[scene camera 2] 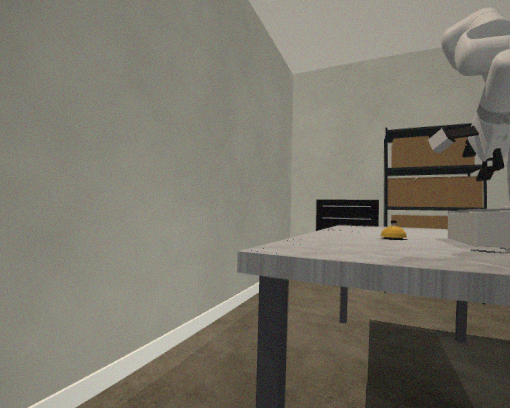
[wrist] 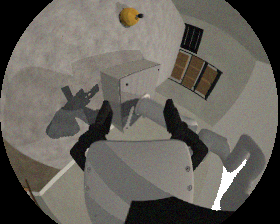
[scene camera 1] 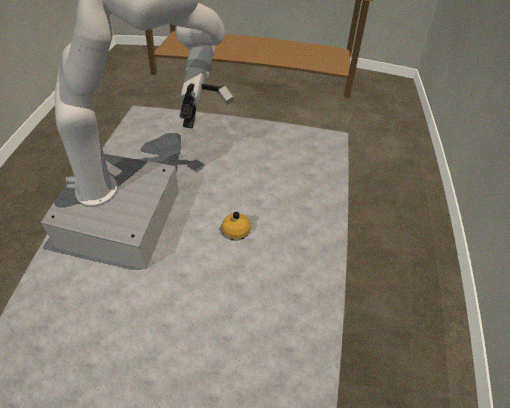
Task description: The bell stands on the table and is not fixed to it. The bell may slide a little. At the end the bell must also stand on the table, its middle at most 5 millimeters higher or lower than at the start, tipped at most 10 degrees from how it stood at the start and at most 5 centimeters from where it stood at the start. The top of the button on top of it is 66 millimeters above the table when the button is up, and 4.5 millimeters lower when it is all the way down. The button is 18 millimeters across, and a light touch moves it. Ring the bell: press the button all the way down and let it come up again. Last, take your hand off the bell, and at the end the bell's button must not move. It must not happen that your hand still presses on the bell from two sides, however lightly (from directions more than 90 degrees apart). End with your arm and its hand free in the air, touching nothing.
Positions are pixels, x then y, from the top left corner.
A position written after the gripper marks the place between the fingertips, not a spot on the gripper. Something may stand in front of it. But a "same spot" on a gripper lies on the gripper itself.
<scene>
gripper: scene camera 2; wrist; scene camera 1 186,123
same spot on gripper: (wrist: 179,129) = (scene camera 2: 468,142)
</scene>
